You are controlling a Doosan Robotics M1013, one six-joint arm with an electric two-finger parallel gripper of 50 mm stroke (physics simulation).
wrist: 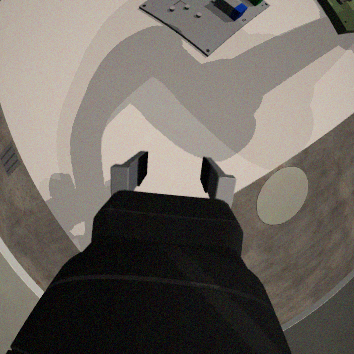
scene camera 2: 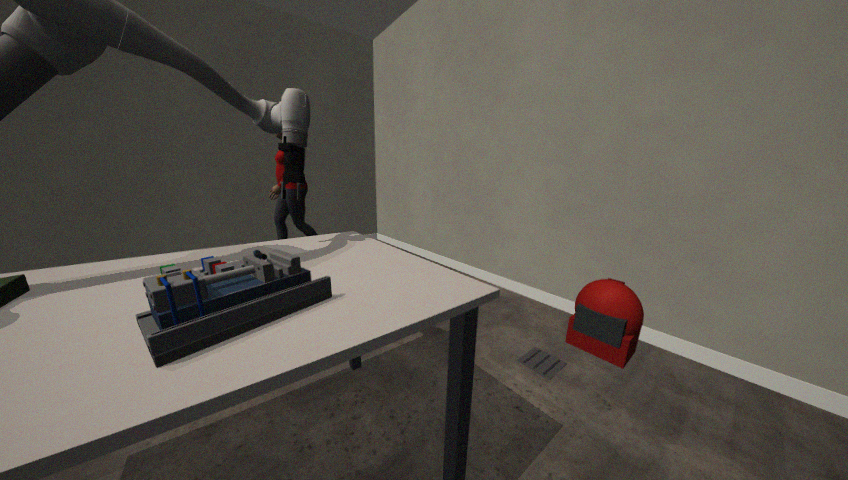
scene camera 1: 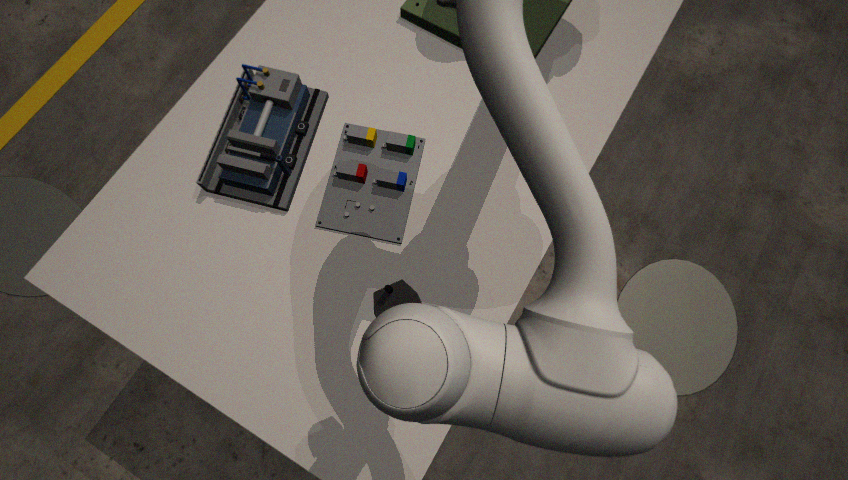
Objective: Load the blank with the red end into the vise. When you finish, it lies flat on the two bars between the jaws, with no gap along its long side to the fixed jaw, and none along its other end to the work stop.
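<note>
The blank with the red end (scene camera 1: pixel 351 173) lies on a grey plate (scene camera 1: pixel 380 224) (wrist: pixel 200 36), its red end toward the right in scene camera 1; its red end also shows behind the vise in scene camera 2. The vise (scene camera 1: pixel 280 120) (scene camera 2: pixel 238 288) stands left of the plate in scene camera 1, with a gap between its two grey jaws. The bars and the work stop are too small to make out clearly. My gripper (scene camera 2: pixel 291 191) (wrist: pixel 174 165) is open and empty, pointing down high above the table, off the plate's near edge. The arm hides its fingers in scene camera 1.
Blanks with yellow (scene camera 1: pixel 360 138), green (scene camera 1: pixel 398 145) and blue (scene camera 1: pixel 390 180) (wrist: pixel 229 10) ends lie on the same plate, near small pegs. A green block (scene camera 1: pixel 431 19) (scene camera 2: pixel 11 289) (wrist: pixel 341 15) sits farther along the table (scene camera 1: pixel 148 267). A person (scene camera 2: pixel 279 169) stands behind the table.
</note>
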